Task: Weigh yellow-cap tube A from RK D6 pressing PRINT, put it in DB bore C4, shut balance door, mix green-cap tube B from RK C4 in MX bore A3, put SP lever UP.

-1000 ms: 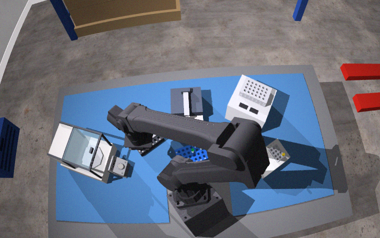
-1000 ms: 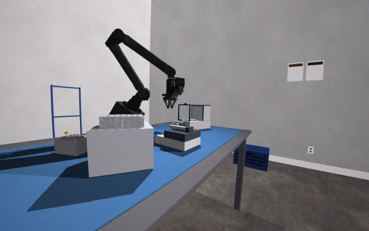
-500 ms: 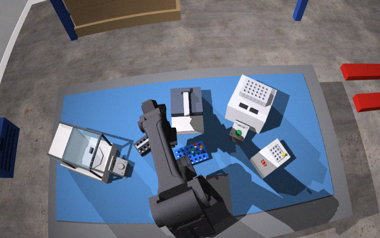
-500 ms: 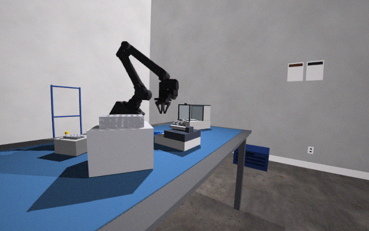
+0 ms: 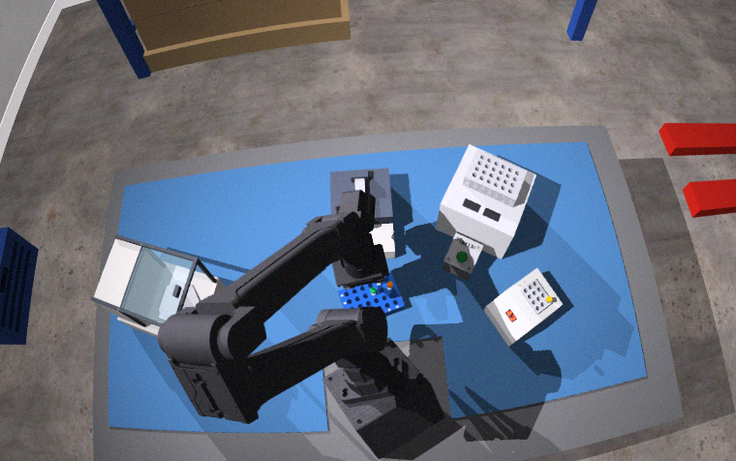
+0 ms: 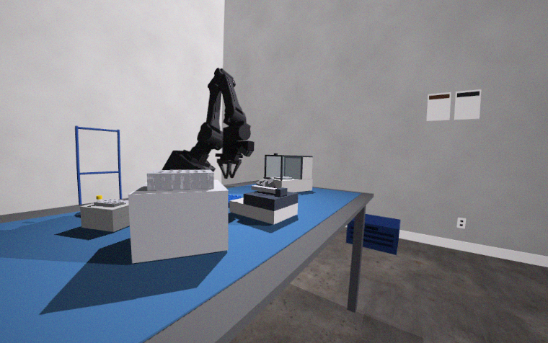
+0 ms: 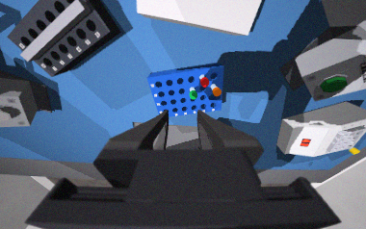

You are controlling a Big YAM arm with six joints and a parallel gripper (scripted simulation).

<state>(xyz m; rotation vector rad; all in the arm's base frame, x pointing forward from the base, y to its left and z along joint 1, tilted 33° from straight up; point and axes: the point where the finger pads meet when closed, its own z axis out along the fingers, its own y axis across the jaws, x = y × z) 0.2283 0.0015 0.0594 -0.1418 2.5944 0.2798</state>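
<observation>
The blue rack lies 100 mm below my hand, 10 mm to the right of it and 10 mm behind it. From my hand the other things lie so: magnet block: 180 mm to the left, 100 mm below, 50 mm ahead; then spectrophotometer lever: 200 mm ahead, 30 mm below; then green start key: 220 mm to the right, 60 mm ahead, 50 mm below.
</observation>
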